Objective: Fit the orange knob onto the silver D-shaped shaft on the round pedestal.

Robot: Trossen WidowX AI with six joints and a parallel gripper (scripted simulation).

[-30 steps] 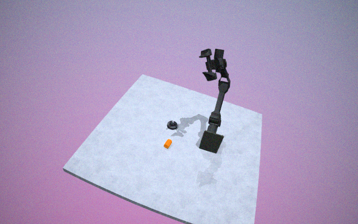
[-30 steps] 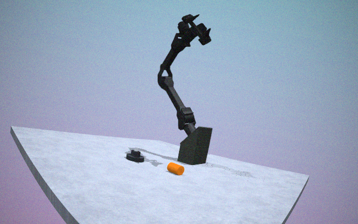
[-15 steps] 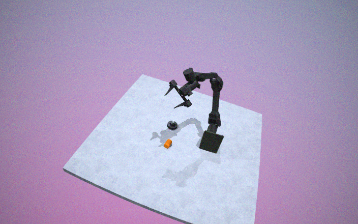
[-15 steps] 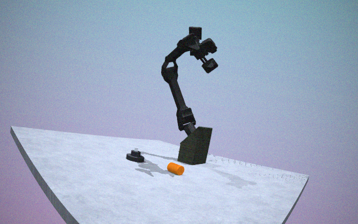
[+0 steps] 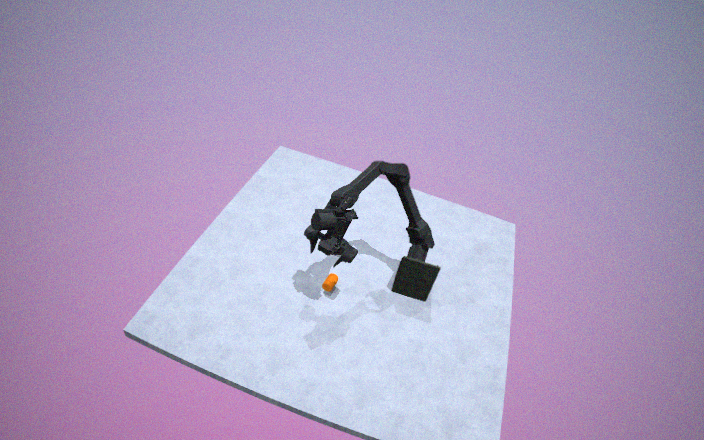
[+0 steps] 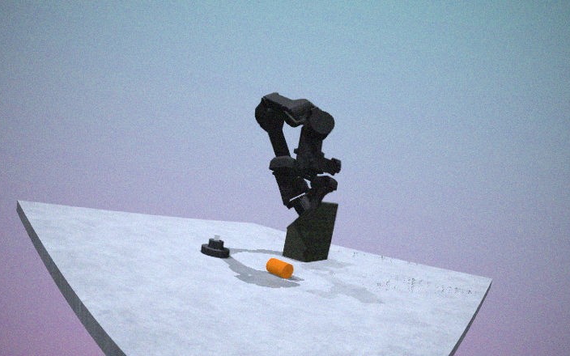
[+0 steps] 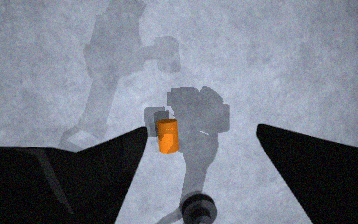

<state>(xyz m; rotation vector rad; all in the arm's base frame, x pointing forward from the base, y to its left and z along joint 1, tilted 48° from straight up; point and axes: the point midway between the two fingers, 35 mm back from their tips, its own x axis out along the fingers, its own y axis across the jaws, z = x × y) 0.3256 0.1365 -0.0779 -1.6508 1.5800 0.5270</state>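
The orange knob lies 40 mm behind my gripper tip, 30 mm to the right of it and 160 mm below it. Also, from my gripper tip: round pedestal 20 mm behind, 260 mm to the right, 150 mm below.
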